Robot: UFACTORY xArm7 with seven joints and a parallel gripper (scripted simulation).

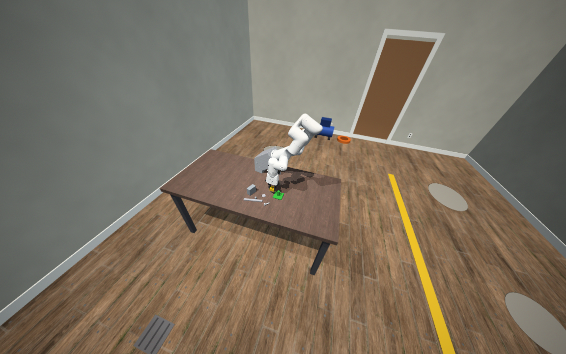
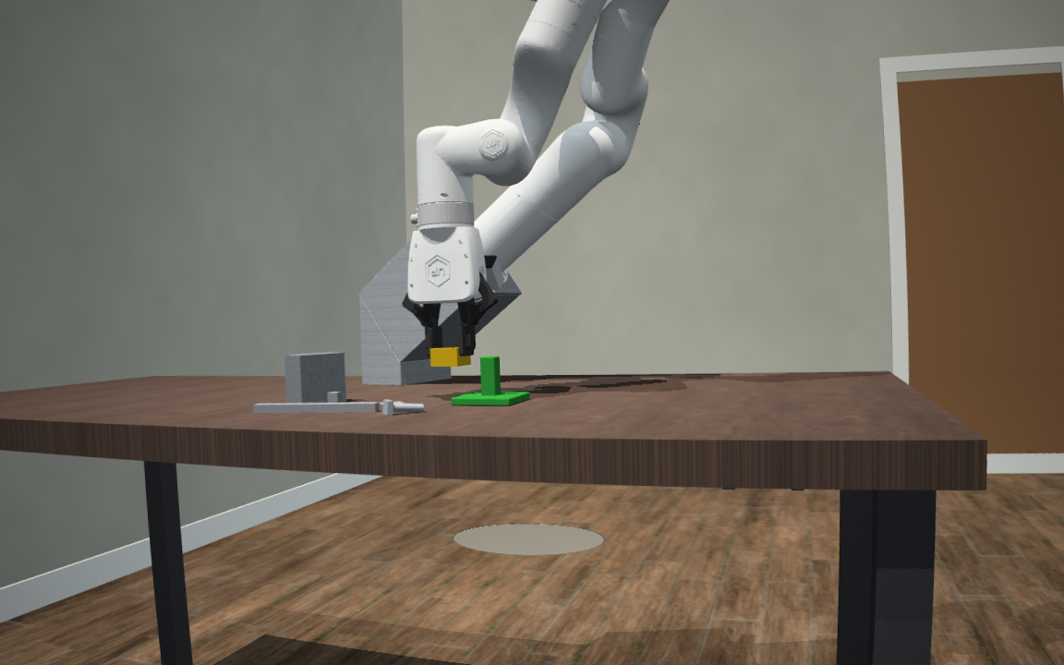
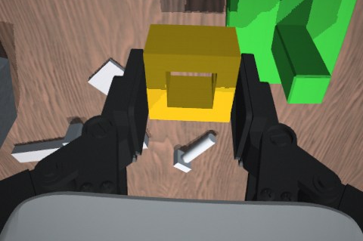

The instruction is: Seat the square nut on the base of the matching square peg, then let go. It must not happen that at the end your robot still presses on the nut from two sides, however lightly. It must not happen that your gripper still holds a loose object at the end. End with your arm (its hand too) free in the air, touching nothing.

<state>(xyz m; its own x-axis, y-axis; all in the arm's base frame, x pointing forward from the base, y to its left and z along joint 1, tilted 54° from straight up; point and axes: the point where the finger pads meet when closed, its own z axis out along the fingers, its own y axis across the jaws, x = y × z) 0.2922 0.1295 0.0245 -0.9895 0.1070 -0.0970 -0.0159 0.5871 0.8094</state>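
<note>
Right now the small grey square tile is 8 cm below my hand, 6 cm to the right of it and 6 cm ahead of it. From my hand the other things lie so: grey bolt 14 cm ahead, 7 cm below, 1 cm to the left; grey block 17 cm to the right, 7 cm ahead, 5 cm below; flat grey bar 15 cm ahead, 11 cm to the right, 8 cm below.
</note>
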